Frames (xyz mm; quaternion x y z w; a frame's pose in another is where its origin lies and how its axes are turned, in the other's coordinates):
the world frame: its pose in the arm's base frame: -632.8 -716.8 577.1 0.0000 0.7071 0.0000 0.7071
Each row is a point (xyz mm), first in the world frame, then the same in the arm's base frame.
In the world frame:
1: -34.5 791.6 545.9
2: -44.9 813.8 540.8
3: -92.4 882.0 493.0
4: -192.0 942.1 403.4
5: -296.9 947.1 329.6
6: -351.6 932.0 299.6
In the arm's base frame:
1: -86.9 74.8 611.6
2: -92.0 97.0 622.0
3: -139.8 165.2 669.5
4: -229.4 225.3 769.1
5: -303.2 230.3 874.0
6: -333.2 215.2 928.7

